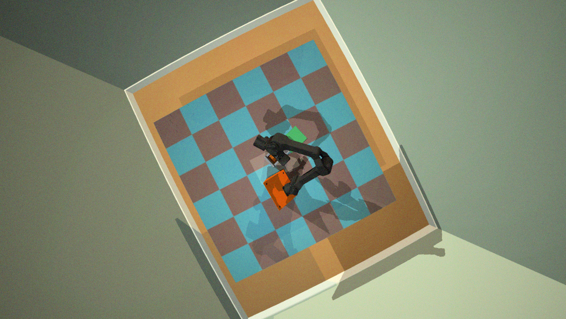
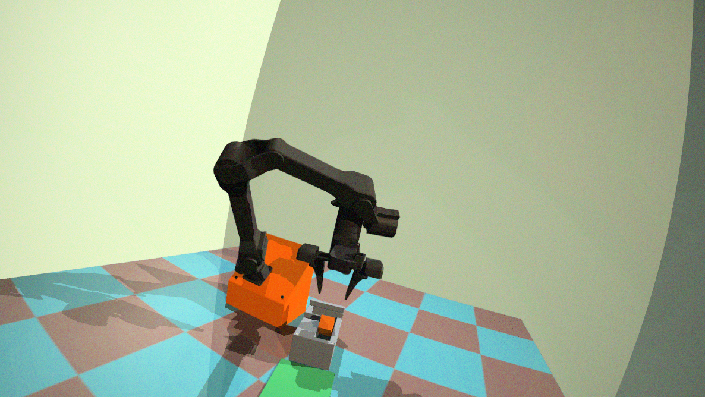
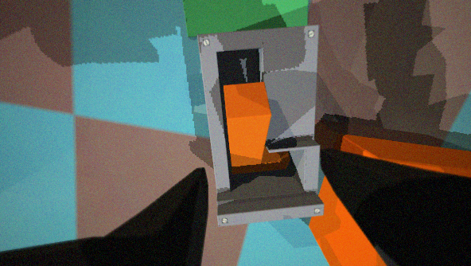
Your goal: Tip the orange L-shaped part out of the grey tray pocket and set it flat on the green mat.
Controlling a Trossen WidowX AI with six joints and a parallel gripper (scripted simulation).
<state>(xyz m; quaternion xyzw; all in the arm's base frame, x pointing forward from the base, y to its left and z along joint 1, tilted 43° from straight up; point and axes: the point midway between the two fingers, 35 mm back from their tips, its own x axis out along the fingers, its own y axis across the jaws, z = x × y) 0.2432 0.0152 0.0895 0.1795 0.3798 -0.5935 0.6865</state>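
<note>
My gripper tip is 100 mm above the orange L-shaped part, 20 mm to the right of it and 20 mm past it. Round my gripper tip: green mat 160 mm below, 150 mm to the right, 20 mm ahead.
</note>
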